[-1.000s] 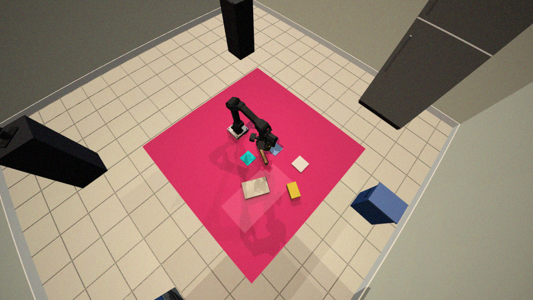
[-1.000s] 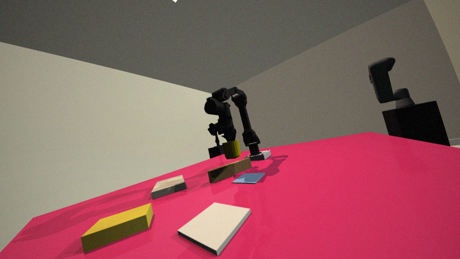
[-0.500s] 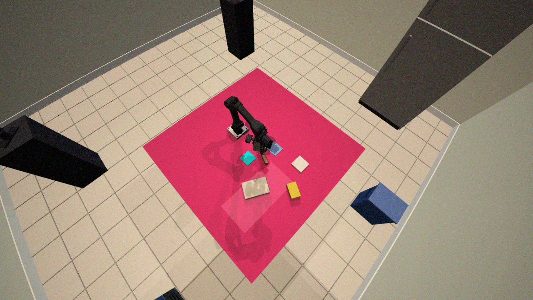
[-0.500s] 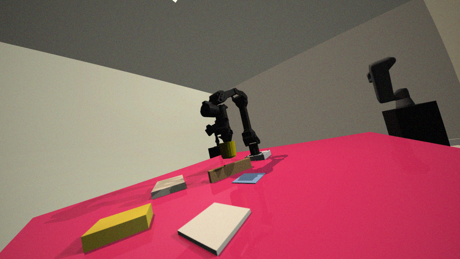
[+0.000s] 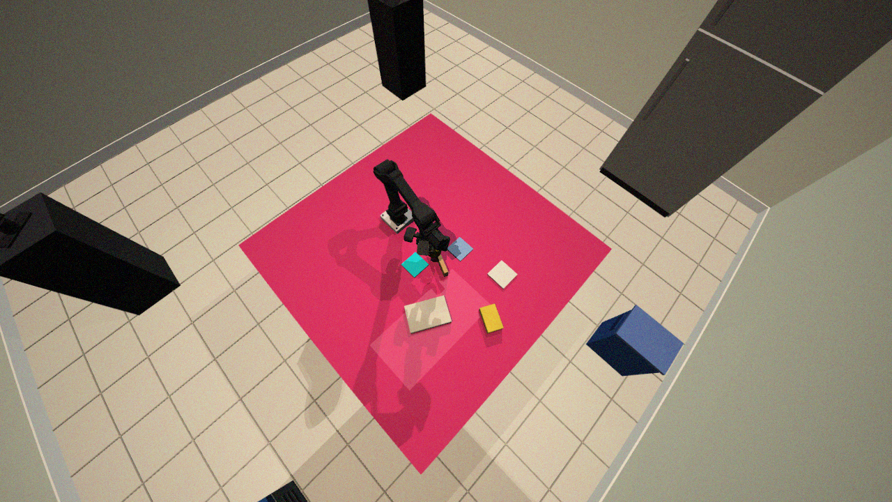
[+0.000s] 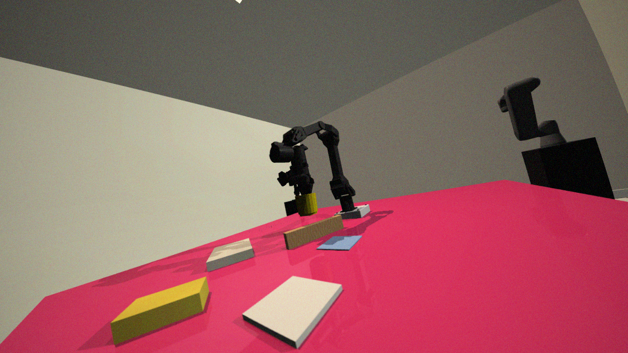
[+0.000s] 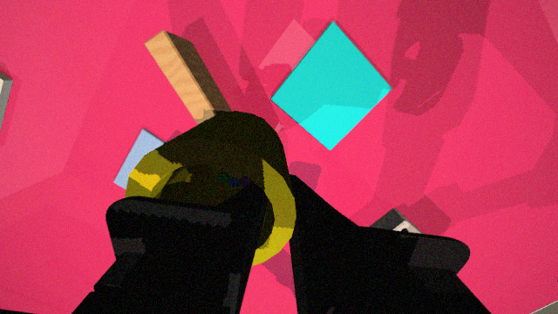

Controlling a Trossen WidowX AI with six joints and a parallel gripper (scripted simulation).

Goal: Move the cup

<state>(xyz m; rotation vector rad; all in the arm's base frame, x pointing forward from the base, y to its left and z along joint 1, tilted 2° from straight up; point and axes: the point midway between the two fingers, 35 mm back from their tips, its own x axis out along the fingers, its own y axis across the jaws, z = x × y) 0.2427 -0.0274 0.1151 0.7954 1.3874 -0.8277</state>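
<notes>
The cyan pad is 12 cm below my gripper tip, 7 cm to the right of it and 2 cm behind it. The rest, counted from my gripper tip: wooden bar: 9 cm below, 4 cm to the left, 3 cm ahead; light blue pad: 14 cm to the left, 12 cm below, 7 cm ahead; yellow cup: 2 cm ahead, 1 cm to the left.
</notes>
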